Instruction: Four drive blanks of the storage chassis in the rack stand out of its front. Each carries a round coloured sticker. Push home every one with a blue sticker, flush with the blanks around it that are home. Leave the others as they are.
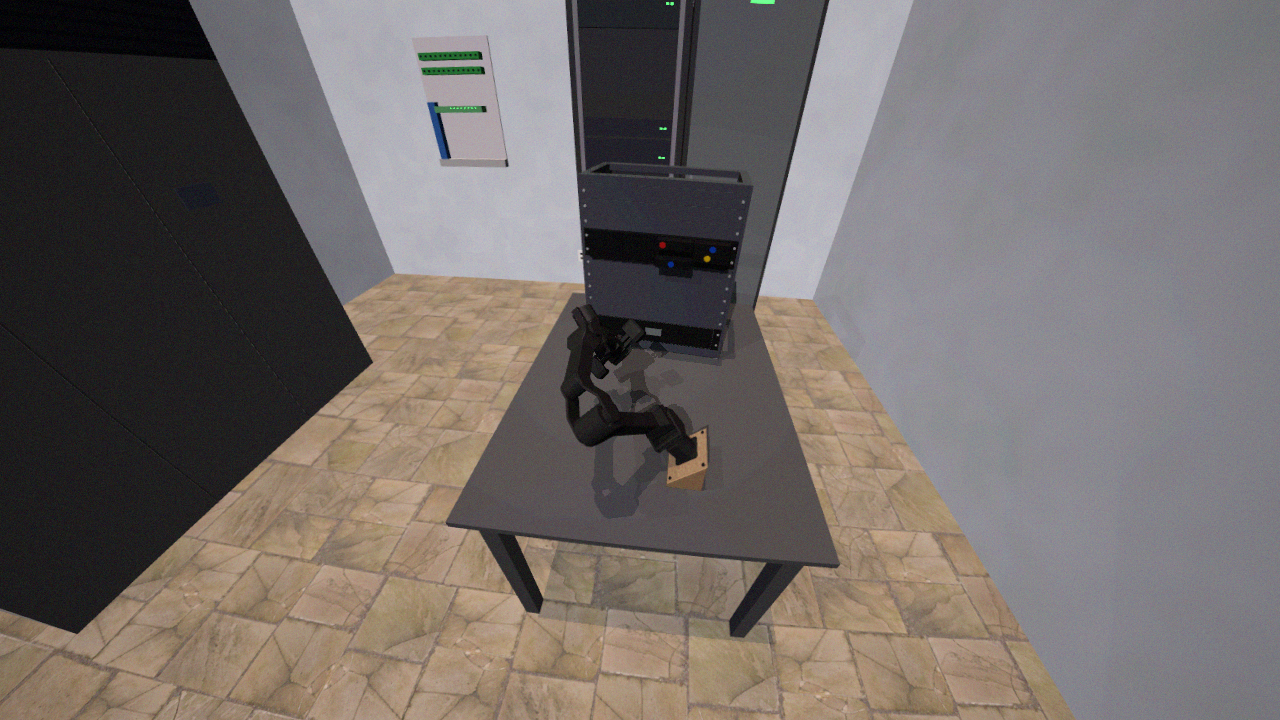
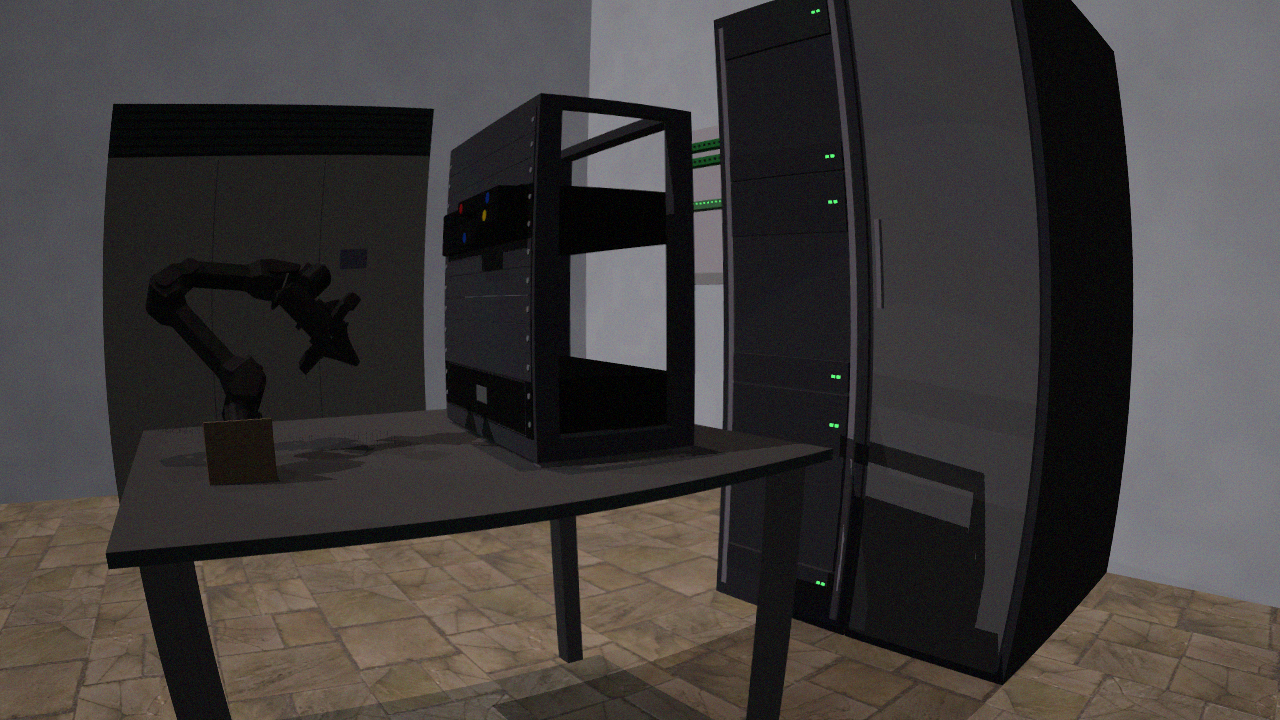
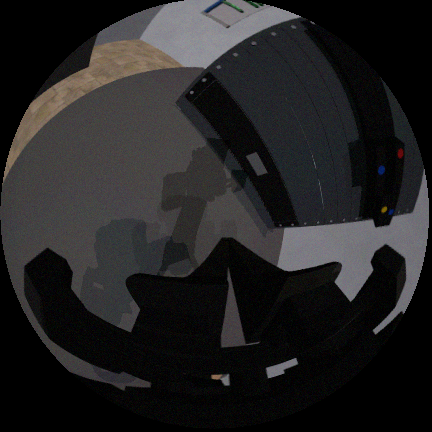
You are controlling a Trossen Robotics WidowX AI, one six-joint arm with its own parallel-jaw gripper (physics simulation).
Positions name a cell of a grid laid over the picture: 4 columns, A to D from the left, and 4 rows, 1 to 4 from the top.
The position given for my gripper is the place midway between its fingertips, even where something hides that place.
Scene:
my gripper: image 1 B2; image 2 B3; image 3 C3
rack: image 1 C2; image 2 B2; image 3 D2

